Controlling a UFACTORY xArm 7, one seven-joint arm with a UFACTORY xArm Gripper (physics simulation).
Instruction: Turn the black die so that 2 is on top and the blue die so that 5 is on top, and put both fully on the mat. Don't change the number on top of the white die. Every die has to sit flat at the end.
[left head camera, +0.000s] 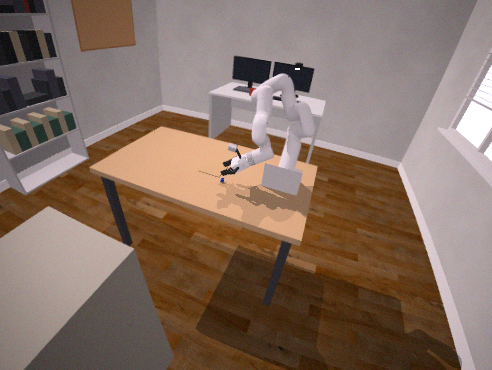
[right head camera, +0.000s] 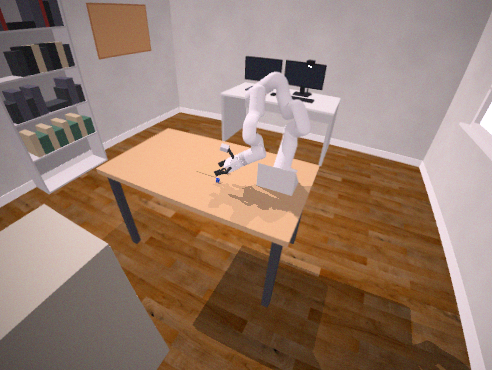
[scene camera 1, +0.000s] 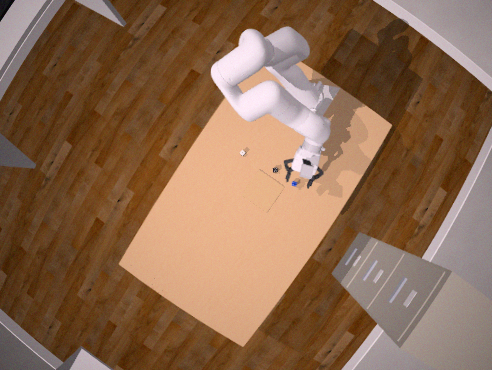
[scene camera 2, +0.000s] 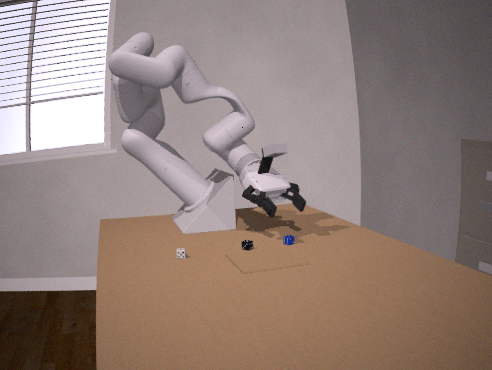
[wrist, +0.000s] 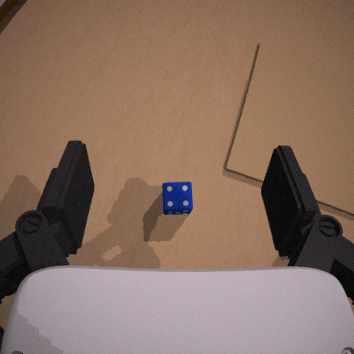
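Note:
The blue die (left head camera: 222, 180) (right head camera: 217, 180) (scene camera 1: 294, 183) (scene camera 2: 288, 240) (wrist: 177, 197) rests on the table outside the mat (scene camera 1: 265, 191) (scene camera 2: 265, 263) (wrist: 300, 110). In the wrist view it shows a four-pip face, with a sliver of another face below. My gripper (left head camera: 223, 169) (right head camera: 218, 169) (scene camera 1: 299, 183) (scene camera 2: 287, 211) (wrist: 179, 165) is open, empty and tilted above the blue die, which shows between the fingers in the wrist view. The black die (scene camera 1: 275, 170) (scene camera 2: 247, 245) sits just off the mat. The white die (scene camera 1: 243, 153) (scene camera 2: 181, 253) stands farther away. Their top numbers are too small to read surely.
The wooden table (left head camera: 150, 155) (scene camera 1: 200, 250) (scene camera 2: 200, 310) carries the arm's white base (left head camera: 281, 179) (scene camera 2: 212, 215). The mat's colour is close to the table's, with thin dark edges. The grey cabinet (scene camera 1: 395, 285) stands beyond the table's edge.

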